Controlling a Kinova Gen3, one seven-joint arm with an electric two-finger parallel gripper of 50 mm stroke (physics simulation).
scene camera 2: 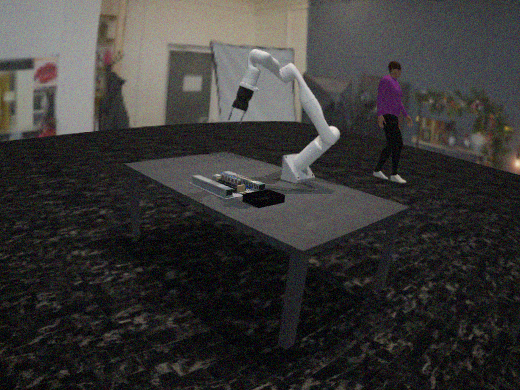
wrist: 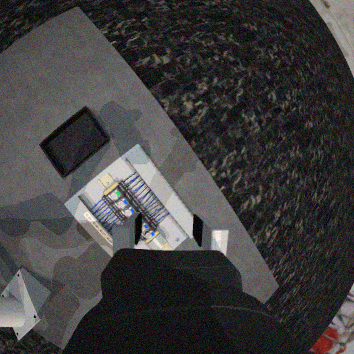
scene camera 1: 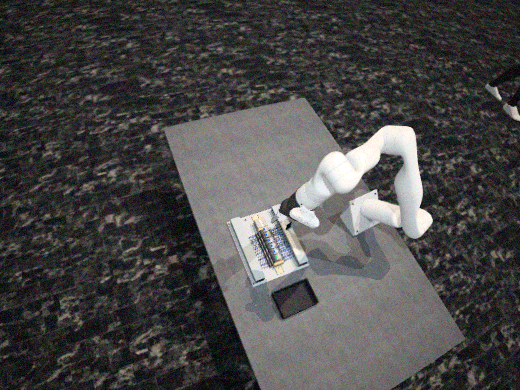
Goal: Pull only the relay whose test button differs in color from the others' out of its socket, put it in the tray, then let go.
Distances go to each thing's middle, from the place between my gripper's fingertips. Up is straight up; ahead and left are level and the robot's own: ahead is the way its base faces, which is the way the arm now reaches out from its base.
Labels:
The light panel (scene camera 1: 289, 265) is 4 cm behind my hand, 7 cm to the right of it and 35 cm below it.

